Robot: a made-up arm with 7 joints. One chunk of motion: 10 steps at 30 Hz.
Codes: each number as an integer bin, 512 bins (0 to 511) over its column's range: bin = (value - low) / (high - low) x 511, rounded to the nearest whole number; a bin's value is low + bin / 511 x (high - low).
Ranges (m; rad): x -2..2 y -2..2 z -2..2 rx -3.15..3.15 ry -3.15..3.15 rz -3.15..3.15
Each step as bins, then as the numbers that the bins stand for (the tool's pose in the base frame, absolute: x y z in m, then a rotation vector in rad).
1 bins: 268 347 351 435 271 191
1 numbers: 0.0978 0.7162 0.7476 2.2130 0.1911 -0.7952
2 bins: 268 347 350 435 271 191
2 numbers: 0.0978 0.7162 0.7397 2.2130 0.1911 -0.7952
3 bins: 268 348 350 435 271 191
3 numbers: 0.0978 0.7241 0.7397 2.2130 0.1911 -0.7952
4 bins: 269 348 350 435 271 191
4 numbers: 0.1057 0.7241 0.7397 2.2130 0.1911 -0.7952
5 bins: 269 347 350 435 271 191
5 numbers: 0.1057 0.7162 0.7397 2.2130 0.1911 -0.7952
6 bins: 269 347 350 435 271 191
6 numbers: 0.1057 0.7162 0.7397 2.2130 0.1911 -0.7952
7 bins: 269 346 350 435 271 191
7 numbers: 0.1057 0.7084 0.7397 2.2130 0.1911 -0.7952
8 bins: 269 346 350 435 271 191
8 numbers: 0.1057 0.7084 0.7397 2.2130 0.1911 -0.7952
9 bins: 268 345 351 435 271 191
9 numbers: 0.0978 0.7006 0.7476 2.2130 0.1911 -0.7952
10 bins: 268 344 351 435 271 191
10 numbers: 0.0978 0.6928 0.7476 2.2130 0.1911 -0.7952
